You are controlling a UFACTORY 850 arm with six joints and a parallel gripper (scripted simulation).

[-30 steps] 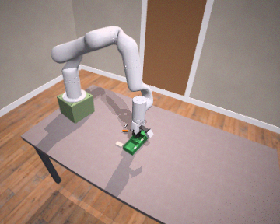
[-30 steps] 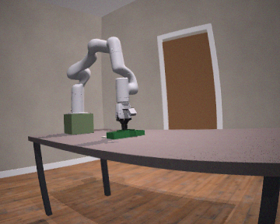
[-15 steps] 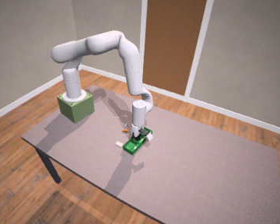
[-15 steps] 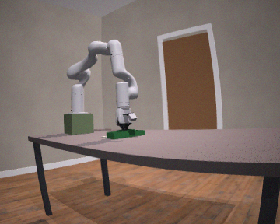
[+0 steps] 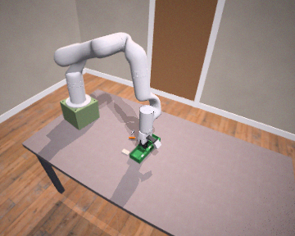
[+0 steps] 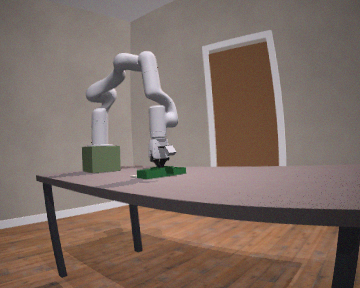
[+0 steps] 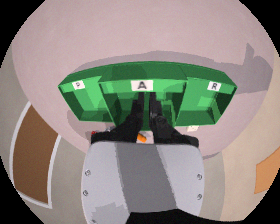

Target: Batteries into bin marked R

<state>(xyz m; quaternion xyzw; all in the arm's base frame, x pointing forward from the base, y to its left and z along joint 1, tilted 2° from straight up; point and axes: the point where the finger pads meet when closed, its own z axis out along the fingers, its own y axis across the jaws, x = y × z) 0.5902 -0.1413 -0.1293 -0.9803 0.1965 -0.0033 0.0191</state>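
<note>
Now: hand 1 cm short of the green three-compartment bin and 1 cm above it. Also, from my hand: grey piece: 13 cm to the left, 13 cm behind, 3 cm below; then orange battery: 11 cm behind, 6 cm to the left, 3 cm below; then pale block: 11 cm behind, 7 cm to the right, 3 cm below.
</note>
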